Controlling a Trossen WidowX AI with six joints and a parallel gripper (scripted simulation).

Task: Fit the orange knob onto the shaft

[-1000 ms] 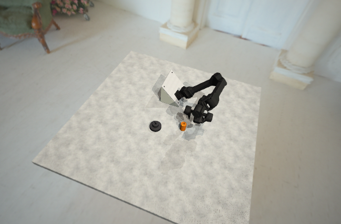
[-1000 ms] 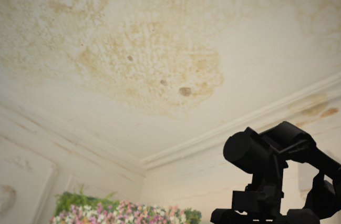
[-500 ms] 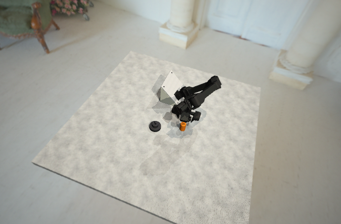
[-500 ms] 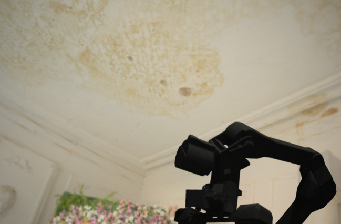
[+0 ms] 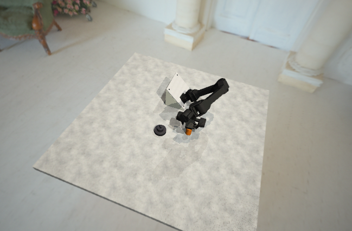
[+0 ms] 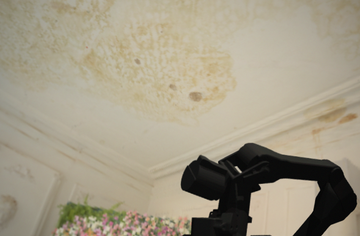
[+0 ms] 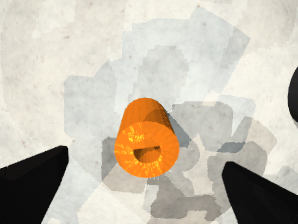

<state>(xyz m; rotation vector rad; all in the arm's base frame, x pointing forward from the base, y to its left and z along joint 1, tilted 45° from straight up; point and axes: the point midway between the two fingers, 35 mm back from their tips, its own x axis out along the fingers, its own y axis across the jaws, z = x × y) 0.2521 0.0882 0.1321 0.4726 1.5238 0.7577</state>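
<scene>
The orange knob lies 40 mm below my gripper tip. Round my gripper tip: dark round pedestal (180 mm to the right, 80 mm ahead, 40 mm below).
</scene>
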